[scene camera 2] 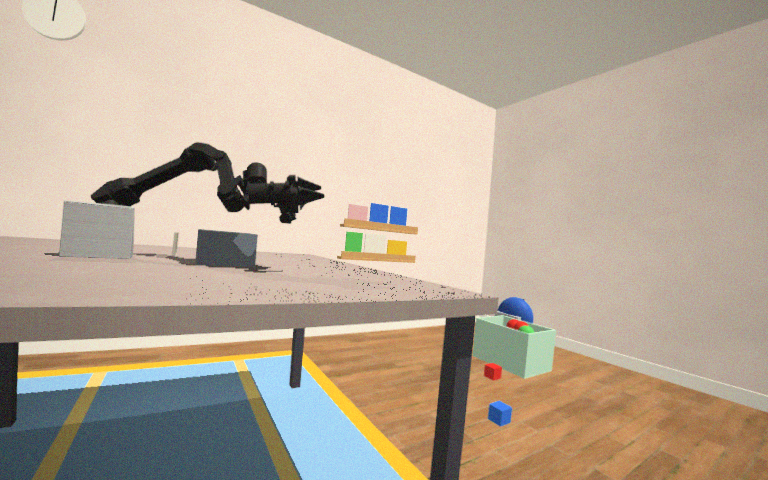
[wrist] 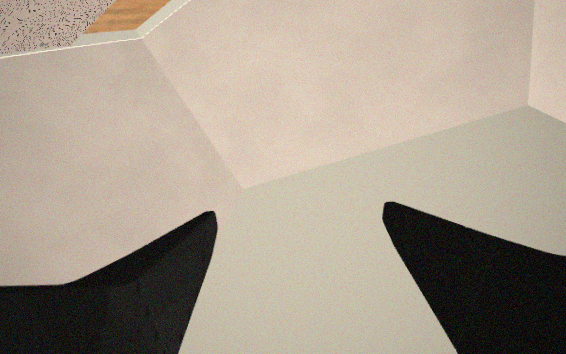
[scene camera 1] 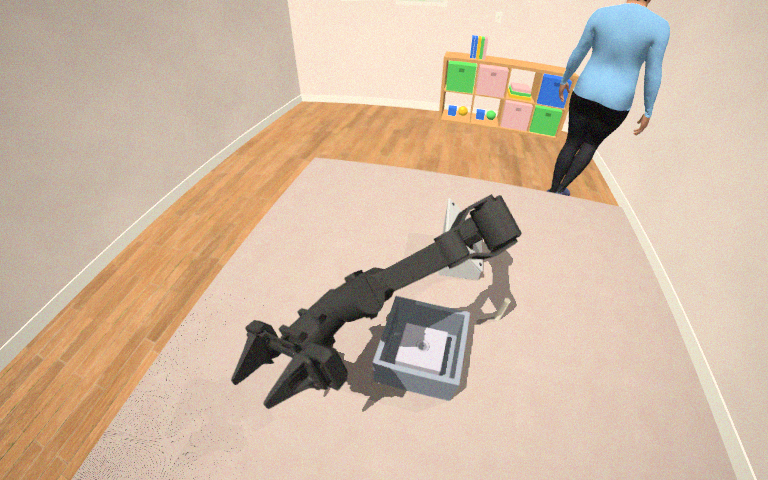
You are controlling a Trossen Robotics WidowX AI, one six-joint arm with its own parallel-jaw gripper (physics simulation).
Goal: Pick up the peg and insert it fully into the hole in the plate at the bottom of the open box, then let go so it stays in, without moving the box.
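Pixels of known places: gripper, fingertip midpoint: [scene camera 2: 322, 191] [wrist: 300, 215] [scene camera 1: 247, 394]; arm's base, link origin: [scene camera 2: 106, 221] [scene camera 1: 464, 234].
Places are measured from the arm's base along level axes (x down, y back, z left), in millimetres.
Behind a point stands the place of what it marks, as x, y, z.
Note:
A thin pale beige peg [scene camera 1: 502, 309] @[47, -190, 96] [scene camera 2: 175, 243] @[56, -184, 93] stands upright on the table, between the arm's base and the box and apart from both. The open grey box [scene camera 1: 417, 383] @[41, -387, -82] [scene camera 2: 218, 247] @[47, -272, -157] stands on the table. At its bottom lies a pale plate [scene camera 1: 408, 357] @[41, -336, -106] with a round hole [scene camera 1: 423, 345] @[54, -299, -78] near its middle. My gripper [scene camera 1: 250, 395] @[-141, -511, -304] [scene camera 2: 322, 191] @[-141, -511, -304] [wrist: 300, 215] @[-141, -511, -304] is open and empty, its fingers wide apart. It is high above the table, beyond the box on the side away from the arm's base, and points roughly level. Peg and box do not show in the wrist view.
The arm's light grey base block [scene camera 1: 464, 269] @[62, -66, 11] [scene camera 2: 96, 229] @[23, 16, -51] stands on the table [scene camera 1: 566, 367] @[99, -299, 259] [scene camera 2: 226, 322] @[124, -195, -672] behind the peg. The arm [scene camera 1: 416, 266] @[-189, -295, -112] [scene camera 2: 164, 172] @[-162, -130, 9] stretches past the box at a height. A person [scene camera 1: 620, 62] stands beyond the table, near a shelf unit with coloured bins.

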